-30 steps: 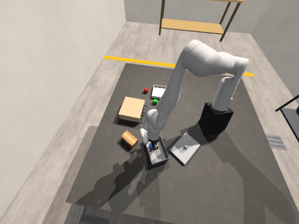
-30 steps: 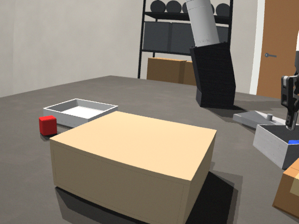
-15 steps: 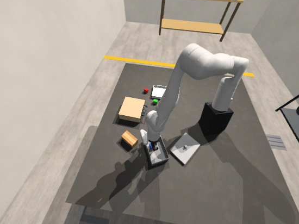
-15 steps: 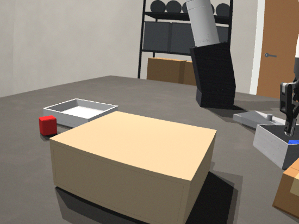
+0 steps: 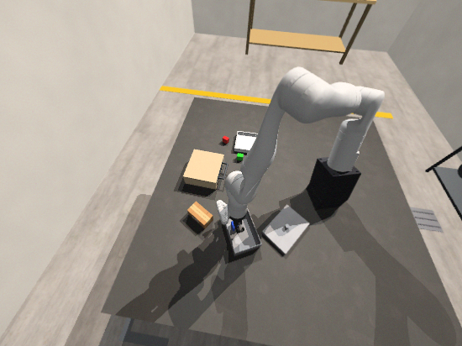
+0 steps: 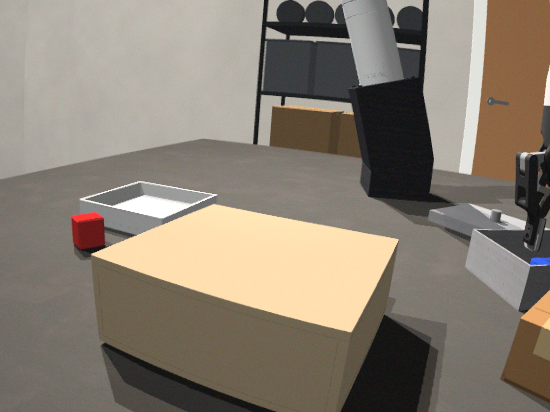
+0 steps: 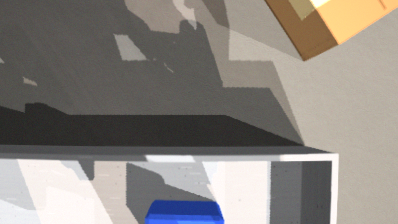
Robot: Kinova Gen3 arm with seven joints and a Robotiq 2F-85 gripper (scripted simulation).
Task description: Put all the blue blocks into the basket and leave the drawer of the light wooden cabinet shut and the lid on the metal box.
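My hand is 30 mm past the grey metal box, 10 mm to the right of it and 40 mm above it. From my hand the other things lie so: lid 230 mm behind, 70 mm to the right, 50 mm below; brown box 170 mm ahead, 10 mm to the left, 30 mm below; drawer 220 mm ahead, 230 mm to the right, 30 mm below.
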